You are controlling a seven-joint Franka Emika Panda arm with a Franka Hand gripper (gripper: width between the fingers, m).
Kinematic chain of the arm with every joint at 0, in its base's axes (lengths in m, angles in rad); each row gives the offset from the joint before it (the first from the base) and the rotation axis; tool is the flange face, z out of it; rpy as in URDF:
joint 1: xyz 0 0 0.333 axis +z
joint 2: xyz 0 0 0 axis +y
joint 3: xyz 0 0 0.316 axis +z
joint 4: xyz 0.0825 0 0 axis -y
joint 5: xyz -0.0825 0 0.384 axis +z
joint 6: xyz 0 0 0 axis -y
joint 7: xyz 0.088 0 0 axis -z
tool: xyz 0 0 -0.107 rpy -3.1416 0 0
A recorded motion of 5 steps. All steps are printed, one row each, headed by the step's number.
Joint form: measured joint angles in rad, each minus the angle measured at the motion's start. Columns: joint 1, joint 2, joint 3, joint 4, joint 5, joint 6, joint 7.
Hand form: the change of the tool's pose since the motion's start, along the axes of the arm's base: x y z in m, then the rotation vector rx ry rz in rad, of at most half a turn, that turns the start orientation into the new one. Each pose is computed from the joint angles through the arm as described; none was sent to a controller.
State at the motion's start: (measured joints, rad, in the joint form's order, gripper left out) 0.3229 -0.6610 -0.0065 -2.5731 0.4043 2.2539 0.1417
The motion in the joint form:
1: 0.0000 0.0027 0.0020 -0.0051 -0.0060 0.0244 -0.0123
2: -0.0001 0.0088 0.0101 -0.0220 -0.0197 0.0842 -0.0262
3: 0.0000 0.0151 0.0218 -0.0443 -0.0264 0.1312 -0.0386
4: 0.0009 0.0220 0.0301 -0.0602 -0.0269 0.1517 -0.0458
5: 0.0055 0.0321 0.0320 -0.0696 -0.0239 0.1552 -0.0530
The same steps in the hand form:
1: 0.0016 -0.0001 -0.0010 -0.0081 -0.0220 0.0054
2: 0.0042 0.0006 -0.0055 -0.0263 -0.0662 0.0074
3: 0.0043 0.0031 -0.0140 -0.0438 -0.0916 0.0144
4: 0.0035 0.0056 -0.0224 -0.0549 -0.0935 0.0220
5: 0.0030 0.0078 -0.0307 -0.0608 -0.0806 0.0326

